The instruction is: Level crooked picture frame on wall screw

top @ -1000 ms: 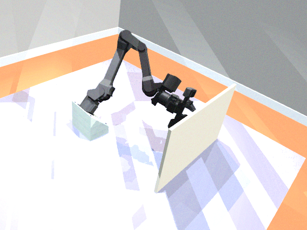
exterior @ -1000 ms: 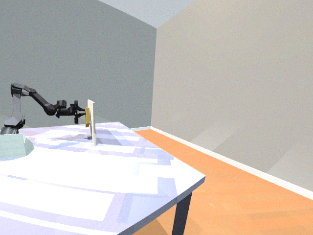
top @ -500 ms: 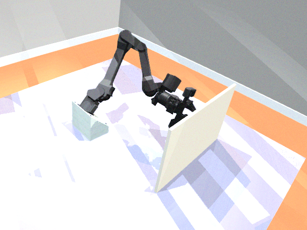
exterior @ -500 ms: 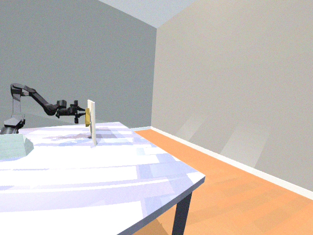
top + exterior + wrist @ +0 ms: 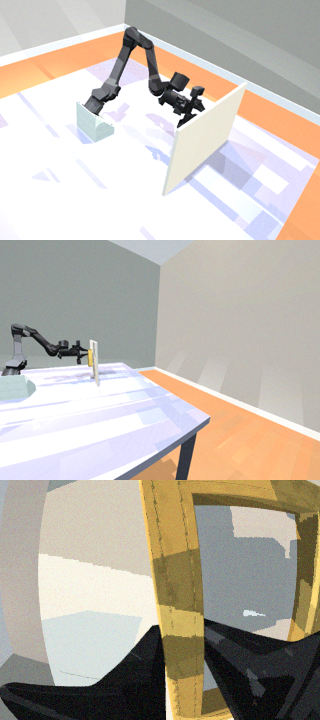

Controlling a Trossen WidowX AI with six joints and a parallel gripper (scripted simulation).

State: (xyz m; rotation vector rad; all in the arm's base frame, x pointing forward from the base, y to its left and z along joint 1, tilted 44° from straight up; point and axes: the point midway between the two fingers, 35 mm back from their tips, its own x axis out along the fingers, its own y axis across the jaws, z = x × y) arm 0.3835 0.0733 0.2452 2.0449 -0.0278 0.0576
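The picture frame lies 20 mm to the right of my gripper tip and 50 mm below it. The rest, counted from my gripper tip: cream wall panel 20 mm ahead, 20 mm to the right, 60 mm below.
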